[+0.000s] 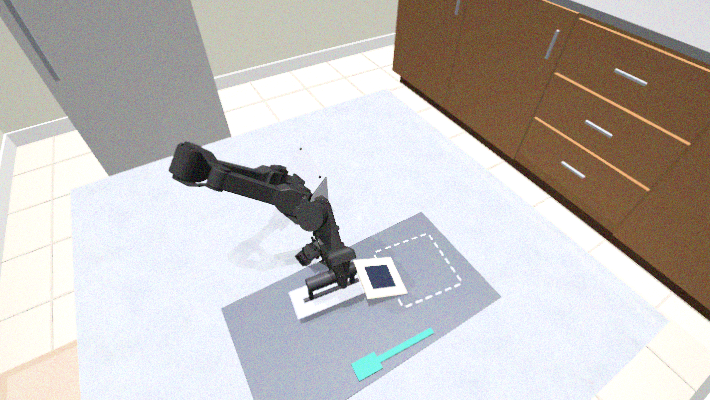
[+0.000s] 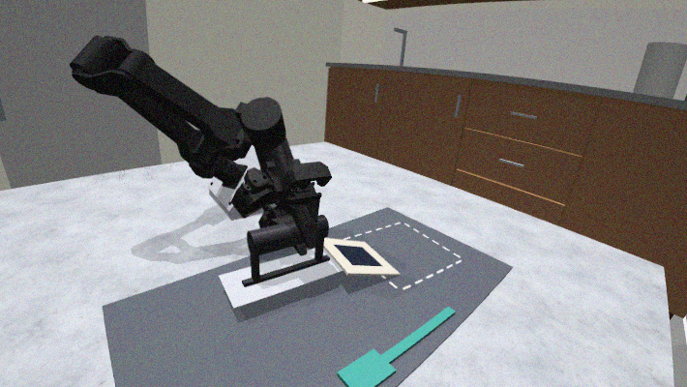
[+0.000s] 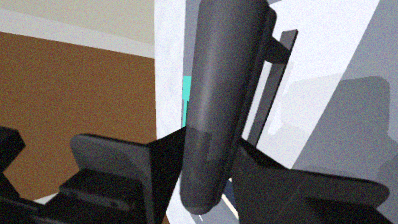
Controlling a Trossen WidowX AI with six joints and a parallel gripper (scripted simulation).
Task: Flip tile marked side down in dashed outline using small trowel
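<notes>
Now: gripper tip 110 mm to the right of the tile, 60 mm above it and 10 mm short of it. From my gripper tip the other things lie so: teal flat tool 170 mm ahead, 70 mm below; then grey mat 100 mm below, 40 mm to the left, 40 mm ahead.
</notes>
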